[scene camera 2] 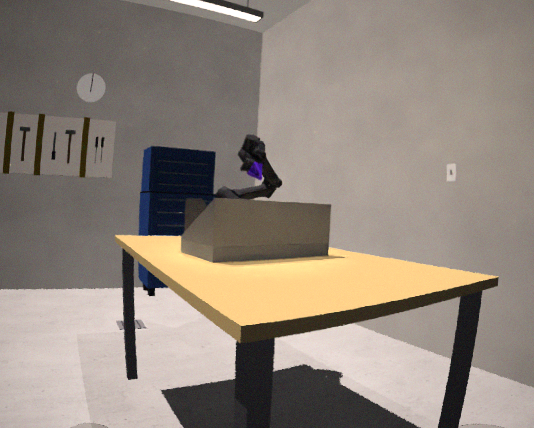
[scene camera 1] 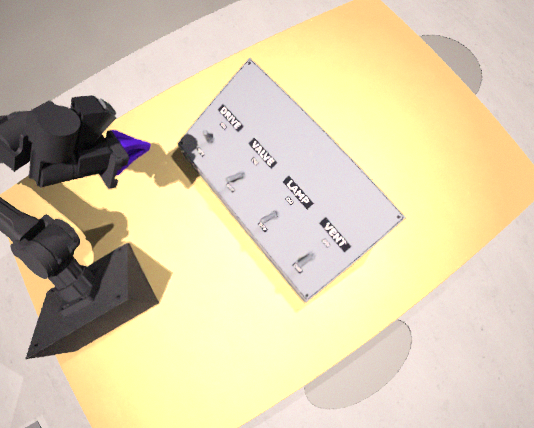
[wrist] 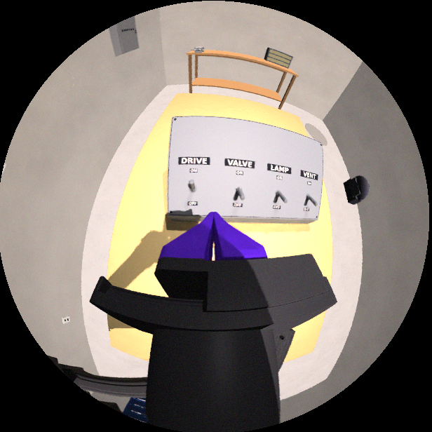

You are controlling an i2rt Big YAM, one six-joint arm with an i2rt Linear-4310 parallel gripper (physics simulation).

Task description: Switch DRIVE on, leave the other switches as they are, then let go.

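Where they show: gripper, fingertip midpoint: (scene camera 2: 261, 178) (scene camera 1: 149, 146); arm's base at its link origin: (scene camera 1: 83, 293).
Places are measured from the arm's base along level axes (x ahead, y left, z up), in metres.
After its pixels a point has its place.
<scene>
The grey switch panel (scene camera 1: 300, 135) @[y 0.087, x 0.580, z 0.070 m] (scene camera 2: 270, 230) @[y 0.038, x 0.631, z -0.007 m] (wrist: 240, 137) stands on the table. The DRIVE switch lever (scene camera 1: 208, 136) @[y 0.202, x 0.406, z 0.023 m] (wrist: 192, 185) tilts toward its ON label. The VALVE lever (scene camera 1: 235, 177) @[y 0.084, x 0.420, z 0.014 m] (wrist: 239, 194), LAMP lever (scene camera 1: 269, 217) @[y -0.032, x 0.446, z 0.015 m] (wrist: 279, 197) and VENT lever (scene camera 1: 305, 259) @[y -0.146, x 0.472, z 0.015 m] (wrist: 310, 200) tilt toward OFF. My gripper (scene camera 1: 149, 146) @[y 0.140, x 0.290, z 0.187 m] (scene camera 2: 259, 178) @[y 0.140, x 0.290, z 0.187 m] (wrist: 213, 217) is shut and empty, its purple fingertips together. It is in front of the panel's lower edge near the DRIVE end, apart from every lever. The panel hides its levers in scene camera 2.
The yellow table (scene camera 1: 425, 190) @[y -0.121, x 0.869, z -0.106 m] (scene camera 2: 350, 290) @[y 0.028, x 1.103, z -0.106 m] (wrist: 135, 200) carries the panel and a black sloped block (scene camera 1: 142, 285) @[y -0.033, x 0.124, z -0.041 m] near the arm. A shadow falls on the panel's lower corner beside DRIVE. A blue cabinet (scene camera 2: 180, 170) and an orange shelf table (wrist: 235, 54) stand away from the table.
</scene>
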